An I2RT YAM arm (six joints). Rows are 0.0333 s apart.
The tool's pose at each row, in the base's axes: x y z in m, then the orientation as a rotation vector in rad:
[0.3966 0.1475 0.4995 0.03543 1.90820 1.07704]
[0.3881 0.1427 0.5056 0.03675 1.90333 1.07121]
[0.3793 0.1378 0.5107 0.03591 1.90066 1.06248]
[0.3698 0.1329 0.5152 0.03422 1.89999 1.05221]
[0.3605 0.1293 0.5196 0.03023 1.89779 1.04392]
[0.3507 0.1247 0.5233 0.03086 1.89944 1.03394]
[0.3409 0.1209 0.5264 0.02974 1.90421 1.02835]
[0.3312 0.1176 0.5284 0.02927 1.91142 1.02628]
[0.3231 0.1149 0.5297 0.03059 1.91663 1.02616]
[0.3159 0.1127 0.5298 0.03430 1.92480 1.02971]
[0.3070 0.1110 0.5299 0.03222 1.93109 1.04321]
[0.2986 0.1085 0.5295 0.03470 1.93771 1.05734]
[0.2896 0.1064 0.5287 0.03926 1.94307 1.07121]
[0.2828 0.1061 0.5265 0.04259 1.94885 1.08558]
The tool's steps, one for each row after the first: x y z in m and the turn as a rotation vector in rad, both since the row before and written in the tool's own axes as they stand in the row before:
[-0.0013 0.0045 -0.0105 0.00236 -0.00622 -0.00347]
[-0.0006 0.0038 -0.0106 0.00416 -0.00441 -0.00580]
[0.0002 0.0036 -0.0110 0.00554 -0.00282 -0.00664]
[0.0006 0.0042 -0.0100 0.00289 -0.00278 -0.00744]
[0.0009 0.0033 -0.0109 0.00709 -0.00149 -0.00443]
[0.0017 0.0033 -0.0103 0.00476 0.00298 -0.00246]
[0.0026 0.0028 -0.0097 0.00364 0.00581 0.00041]
[0.0025 0.0021 -0.0080 0.00239 0.00402 0.00208]
[0.0031 0.0013 -0.0067 0.00200 0.00676 0.00623]
[0.0043 0.0022 -0.0076 -0.00709 0.00978 0.00717]
[0.0042 0.0012 -0.0076 -0.00565 0.00874 0.01049]
[0.0050 0.0014 -0.0077 -0.00515 0.00693 0.01135]
[0.0055 0.0007 -0.0045 -0.00573 0.00788 0.01092]

